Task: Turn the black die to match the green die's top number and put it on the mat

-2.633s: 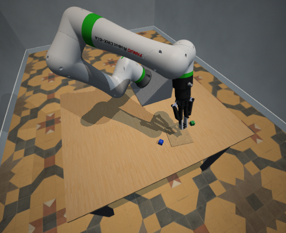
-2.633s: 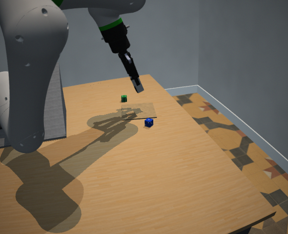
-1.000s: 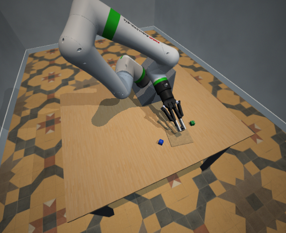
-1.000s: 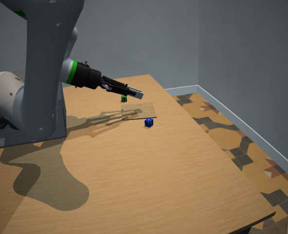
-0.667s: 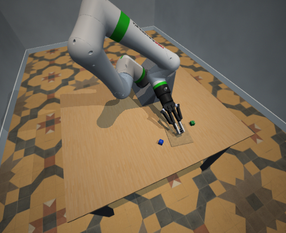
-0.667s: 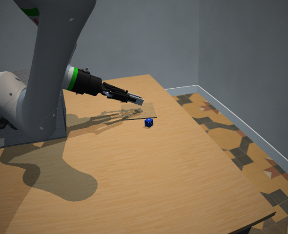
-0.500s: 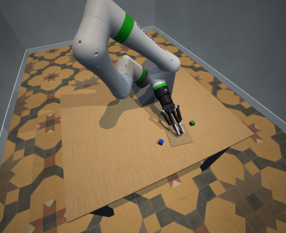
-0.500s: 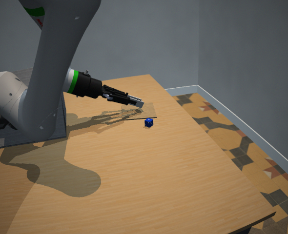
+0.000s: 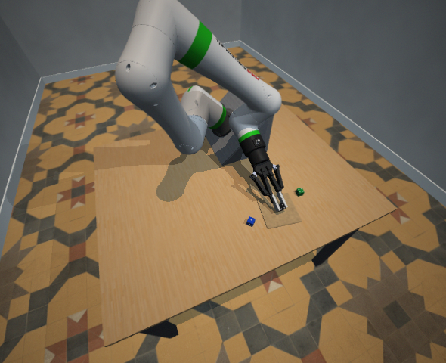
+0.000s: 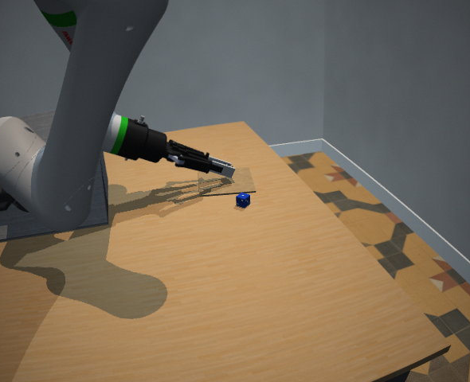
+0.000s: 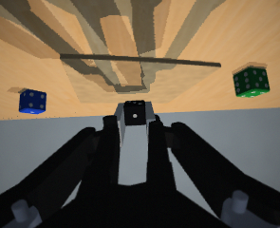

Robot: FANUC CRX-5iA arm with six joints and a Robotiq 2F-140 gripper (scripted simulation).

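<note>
My gripper is now 20 mm short of the black die and 10 mm above it. From my hand the other things lie so: green die: 20 mm behind, 130 mm to the left, 30 mm below; tan mat: 10 mm ahead, 40 mm below; blue die: 20 mm ahead, 130 mm to the right, 30 mm below.
</note>
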